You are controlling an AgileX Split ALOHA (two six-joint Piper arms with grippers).
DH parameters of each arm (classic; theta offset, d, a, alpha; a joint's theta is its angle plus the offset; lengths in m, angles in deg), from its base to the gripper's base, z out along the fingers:
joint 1: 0 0.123 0 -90
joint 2: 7.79 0 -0.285 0
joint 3: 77.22 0 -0.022 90
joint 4: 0 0.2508 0 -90
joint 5: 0 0 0.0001 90
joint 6: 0 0.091 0 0
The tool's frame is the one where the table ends.
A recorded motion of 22 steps. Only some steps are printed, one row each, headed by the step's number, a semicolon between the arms.
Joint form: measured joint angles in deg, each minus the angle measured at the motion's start. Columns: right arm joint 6, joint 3, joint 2, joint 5, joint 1, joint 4; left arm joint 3, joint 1, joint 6, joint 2, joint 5, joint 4.
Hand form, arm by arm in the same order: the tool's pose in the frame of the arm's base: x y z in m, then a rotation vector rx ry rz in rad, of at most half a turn. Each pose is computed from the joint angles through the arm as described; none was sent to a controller.
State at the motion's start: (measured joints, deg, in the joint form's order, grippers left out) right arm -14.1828 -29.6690 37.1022 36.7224 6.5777 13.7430; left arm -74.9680 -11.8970 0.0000 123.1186 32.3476 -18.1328
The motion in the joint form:
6: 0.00 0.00 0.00 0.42 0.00 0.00; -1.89 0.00 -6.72 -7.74 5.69 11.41
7: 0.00 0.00 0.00 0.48 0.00 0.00; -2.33 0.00 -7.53 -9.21 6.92 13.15
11: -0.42 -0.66 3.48 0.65 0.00 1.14; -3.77 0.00 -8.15 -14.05 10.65 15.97
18: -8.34 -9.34 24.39 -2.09 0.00 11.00; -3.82 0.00 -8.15 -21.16 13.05 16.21
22: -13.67 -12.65 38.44 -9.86 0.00 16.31; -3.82 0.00 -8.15 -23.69 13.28 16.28
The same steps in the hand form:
6: 0.1175 0.0267 0.2789 -0.2677 2.2306 0.1940; 0.3960 -0.0901 0.1553 0.0136 2.8320 -0.1963
7: 0.1174 0.0267 0.2789 -0.2680 2.2316 0.1942; 0.3949 -0.0883 0.1669 0.0256 2.8190 -0.1723
11: 0.1270 0.0289 0.2751 -0.2657 2.2817 0.2150; 0.3893 -0.0844 0.2052 0.0592 2.7709 -0.1346
18: 0.1984 0.0447 0.2678 -0.2839 2.4134 0.3302; 0.3732 -0.0809 0.2524 0.0638 2.6879 -0.1488
22: 0.2489 0.0495 0.2370 -0.2512 2.4597 0.3276; 0.3670 -0.0795 0.2689 0.0645 2.6478 -0.1557

